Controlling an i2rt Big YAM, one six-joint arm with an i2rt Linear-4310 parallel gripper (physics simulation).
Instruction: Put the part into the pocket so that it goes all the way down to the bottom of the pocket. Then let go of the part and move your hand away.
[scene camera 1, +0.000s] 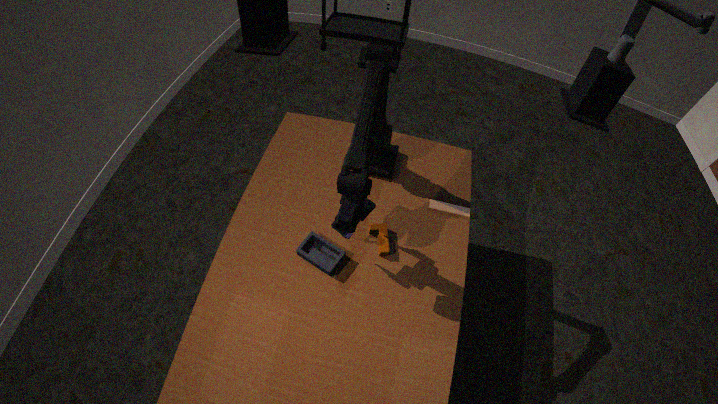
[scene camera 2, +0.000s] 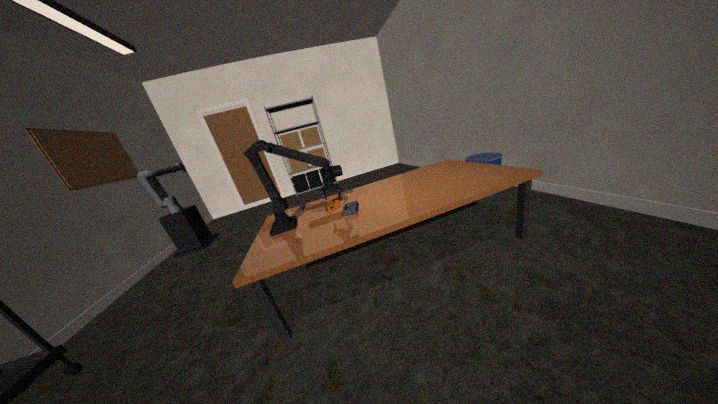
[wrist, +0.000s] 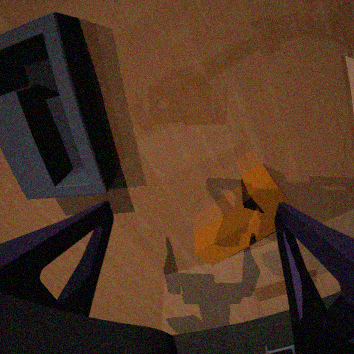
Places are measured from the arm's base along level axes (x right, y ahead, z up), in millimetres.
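Where they show: gripper, fingertip midpoint: (scene camera 2: 333, 199) (wrist: 191, 210); arm's base, link origin: (scene camera 1: 376, 156) (scene camera 2: 283, 223).
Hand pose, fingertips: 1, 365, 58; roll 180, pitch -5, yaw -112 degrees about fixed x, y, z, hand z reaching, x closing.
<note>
Things, the pixels of their top centre, and the offset from my fingertips, as dx, dy, dz. Level surfaces: height alone.
- part, top centre: (wrist: 237, 229) (scene camera 1: 379, 237) (scene camera 2: 332, 203) -88, -13, -57
- blue-grey rectangular block, top centre: (wrist: 30, 124) (scene camera 1: 320, 251) (scene camera 2: 350, 205) +86, +93, -50
- wooden table, surface height: dz -87
The part (scene camera 1: 384, 241) (scene camera 2: 332, 205) (wrist: 267, 187) is an orange, angular, bent piece lying on the table. The pocket is in a blue-grey rectangular block (scene camera 1: 314, 262) (scene camera 2: 350, 210) (wrist: 65, 192), which stands on the table beside the part, apart from it. Its stepped recess shows partly in shadow, with no orange in it. My gripper (scene camera 1: 359, 220) (scene camera 2: 331, 195) (wrist: 191, 210) is open and empty, above the table. In the wrist view the part lies below the fingers, nearer the right fingertip, and the block lies beyond the left fingertip. The right finger hides a little near the part's edge.
The wooden table (scene camera 1: 281, 326) (scene camera 2: 441, 185) carries the arm's base (scene camera 2: 283, 224). A pale strip (scene camera 1: 449, 207) lies near the table's edge beyond the part. Off the table stand a dark cart (scene camera 1: 366, 26), a second arm on a pedestal (scene camera 1: 600, 85) and a blue drum (scene camera 2: 484, 159).
</note>
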